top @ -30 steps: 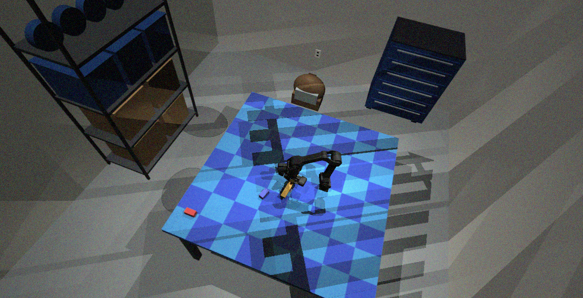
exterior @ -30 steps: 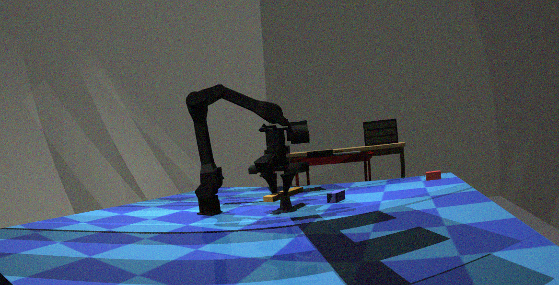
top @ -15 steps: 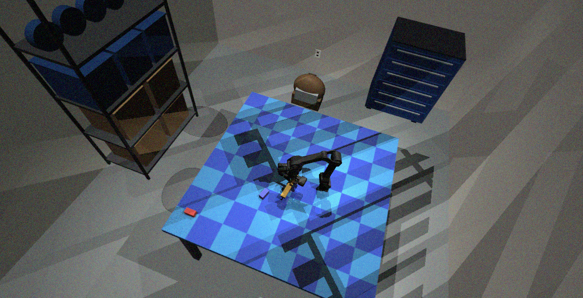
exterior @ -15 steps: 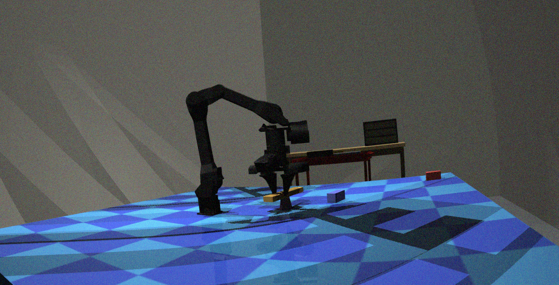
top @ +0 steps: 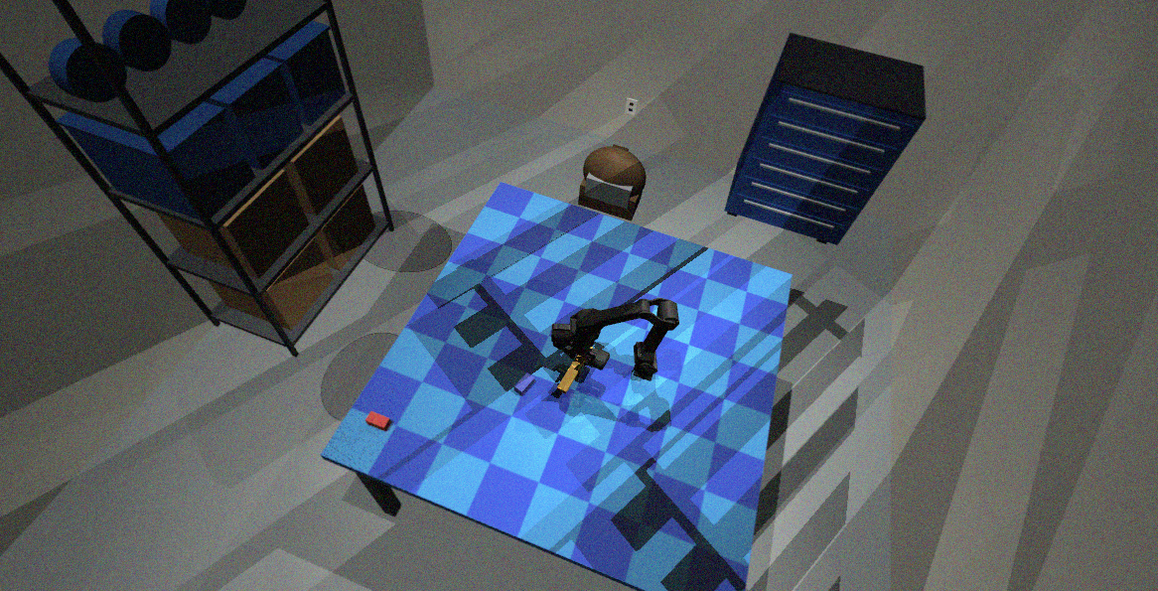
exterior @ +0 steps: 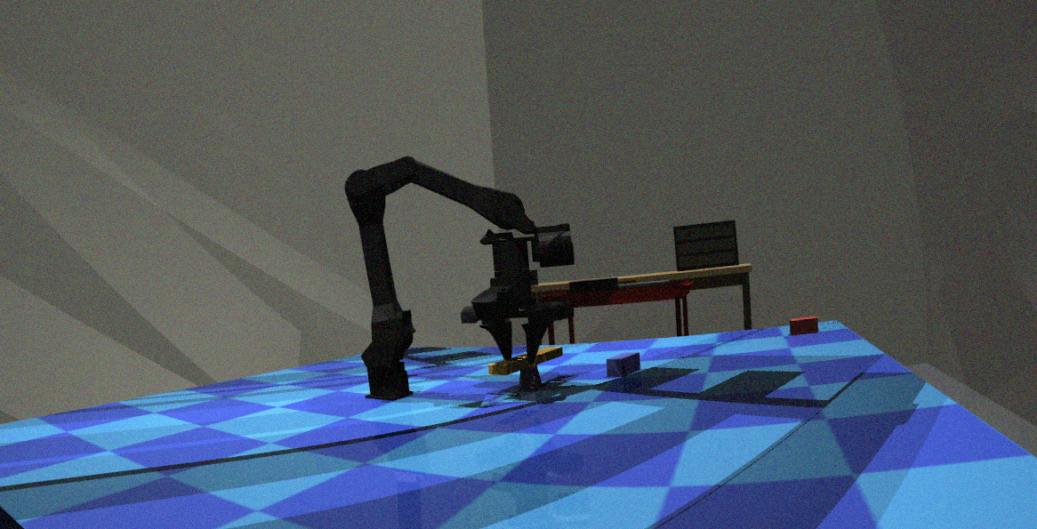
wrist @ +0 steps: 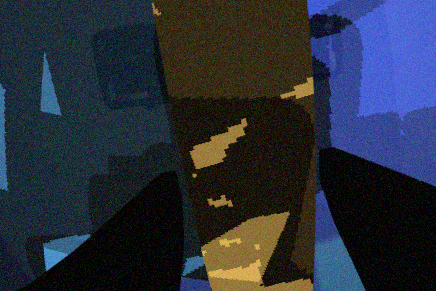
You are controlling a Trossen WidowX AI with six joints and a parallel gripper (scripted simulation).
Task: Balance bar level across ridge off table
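Now: the bar 30 mm to the left of my gripper tip. From my gripper tip the other things lie so: purple block (150 mm ahead, 130 mm to the left, 30 mm below); red block (520 mm ahead, 420 mm to the left, 30 mm below).
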